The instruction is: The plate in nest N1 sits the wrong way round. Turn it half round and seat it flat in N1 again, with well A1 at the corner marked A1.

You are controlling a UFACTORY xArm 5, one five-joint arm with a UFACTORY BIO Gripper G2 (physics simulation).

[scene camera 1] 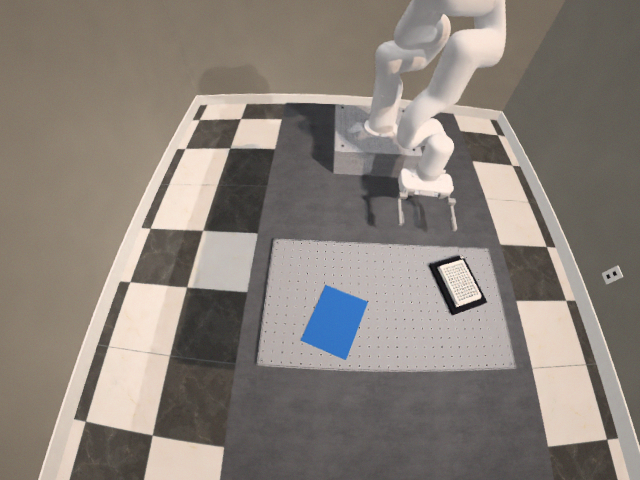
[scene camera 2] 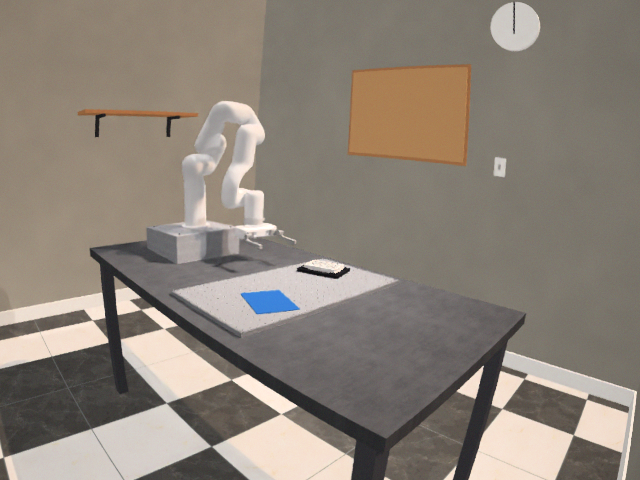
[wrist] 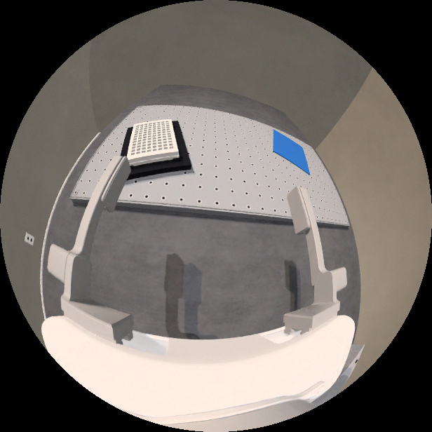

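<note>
A cream well plate (scene camera 1: pixel 460 282) (scene camera 2: pixel 324 266) (wrist: pixel 153 138) lies in a black nest (scene camera 1: pixel 453 308) (scene camera 2: pixel 338 274) (wrist: pixel 184 164) at the right rear part of the pegboard in the scene camera 1 view. The labels and well A1 are too small to read. My gripper (scene camera 1: pixel 427 227) (scene camera 2: pixel 278 244) (wrist: pixel 204 200) is open and empty. It hangs above the dark table between the robot base and the pegboard, apart from the plate. In the wrist view its left finger tip overlaps the near left corner of the nest.
A grey perforated board (scene camera 1: pixel 403 335) (scene camera 2: pixel 217 297) (wrist: pixel 220 175) carries the nest and a flat blue rectangle (scene camera 1: pixel 334 321) (scene camera 2: pixel 269 301) (wrist: pixel 291 151). The grey base block (scene camera 1: pixel 351 162) (scene camera 2: pixel 165 245) stands behind on the dark table (scene camera 1: pixel 382 423) (scene camera 2: pixel 392 351) (wrist: pixel 230 280).
</note>
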